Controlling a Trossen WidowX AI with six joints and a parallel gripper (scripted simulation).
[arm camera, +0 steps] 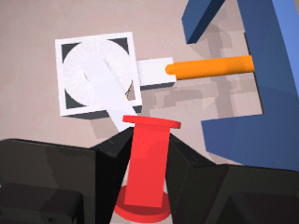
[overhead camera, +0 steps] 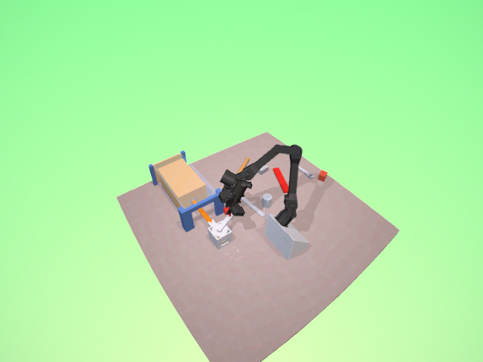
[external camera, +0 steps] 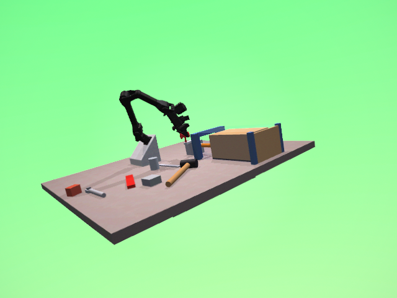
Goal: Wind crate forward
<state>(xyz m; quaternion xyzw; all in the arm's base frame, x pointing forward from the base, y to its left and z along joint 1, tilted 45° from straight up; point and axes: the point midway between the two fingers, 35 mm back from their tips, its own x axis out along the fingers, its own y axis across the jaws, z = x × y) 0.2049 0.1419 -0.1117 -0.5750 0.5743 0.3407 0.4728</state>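
Now: the white winch 7 cm behind my gripper tip, 6 cm to the left of it and 10 cm below it. The rest, counted from my gripper tip: flat steel bar 6 cm ahead, 21 cm to the right, 13 cm below; red grip 2 cm to the right; winch handle 2 cm behind, 2 cm to the left, 3 cm below.
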